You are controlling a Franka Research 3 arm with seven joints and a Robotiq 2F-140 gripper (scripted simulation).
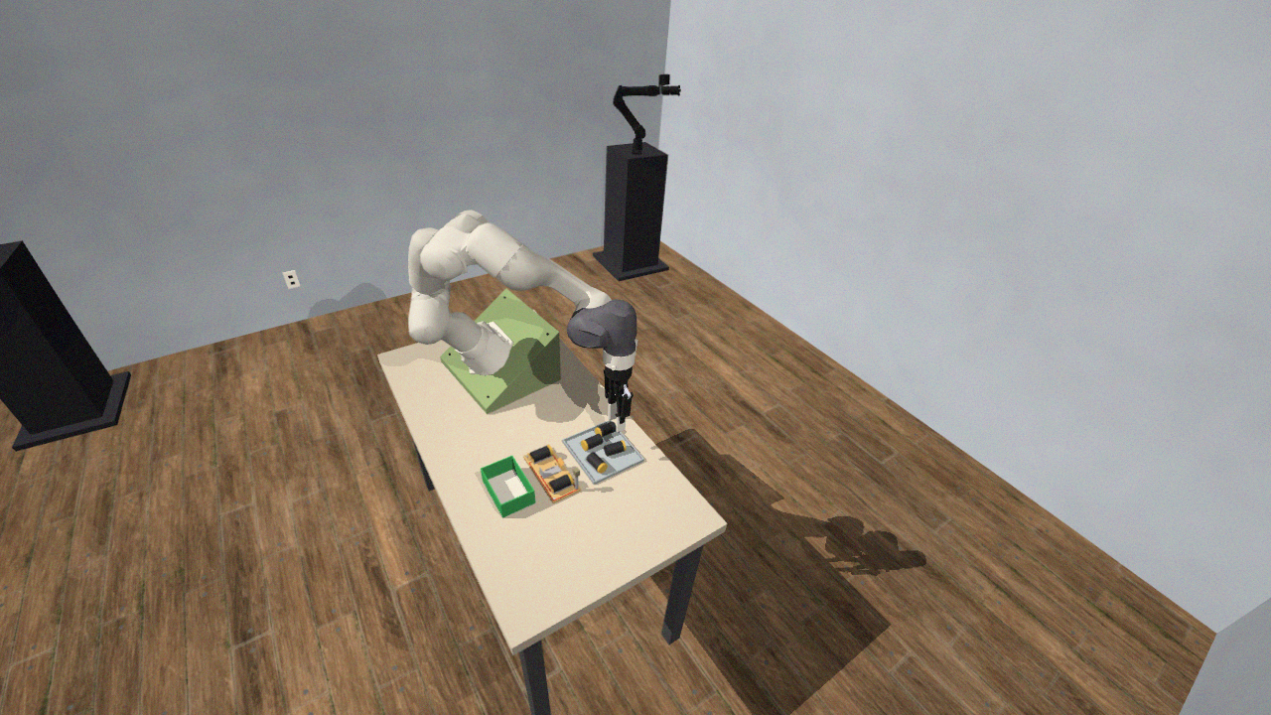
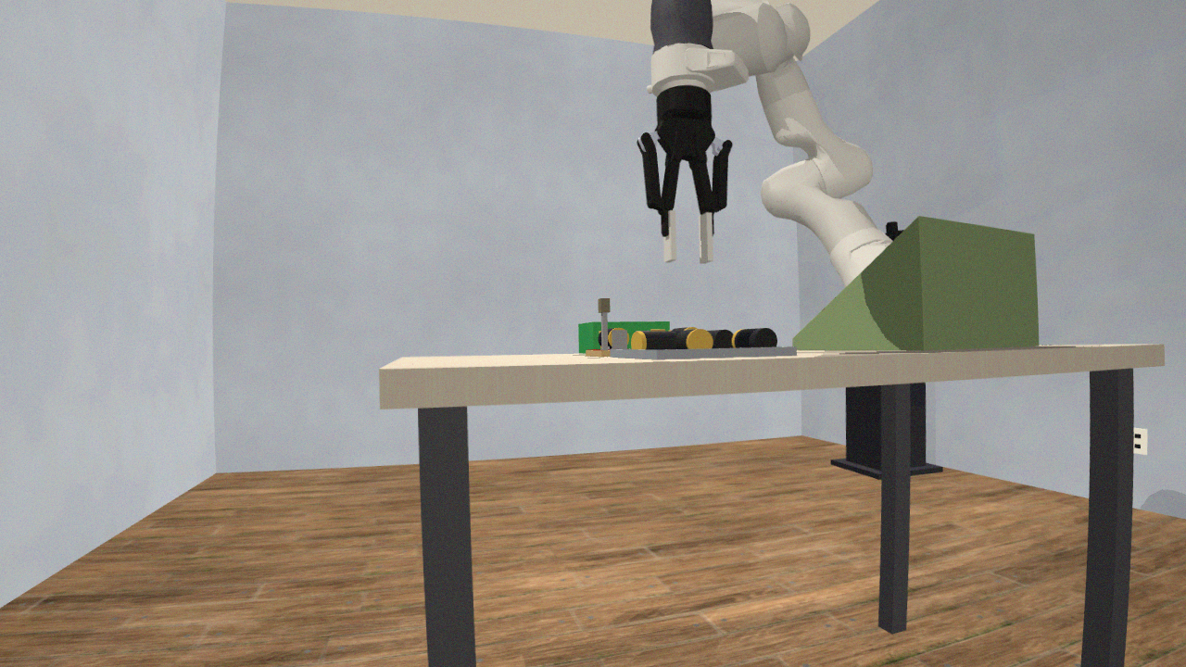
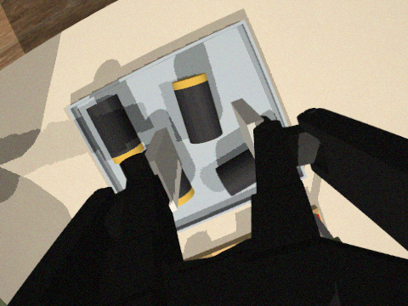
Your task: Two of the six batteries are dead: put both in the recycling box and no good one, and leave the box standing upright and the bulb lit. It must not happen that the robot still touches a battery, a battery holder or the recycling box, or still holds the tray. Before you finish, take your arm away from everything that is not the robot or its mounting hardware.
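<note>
The grey tray lies 2 cm behind my hand, 3 cm to the right of it and 16 cm below it. From my hand the other things lie so: battery holder (1 cm behind, 21 cm to the right, 15 cm below); then green recycling box (35 cm to the right, 14 cm below); then bulb post (8 cm ahead, 17 cm to the right, 12 cm below).
</note>
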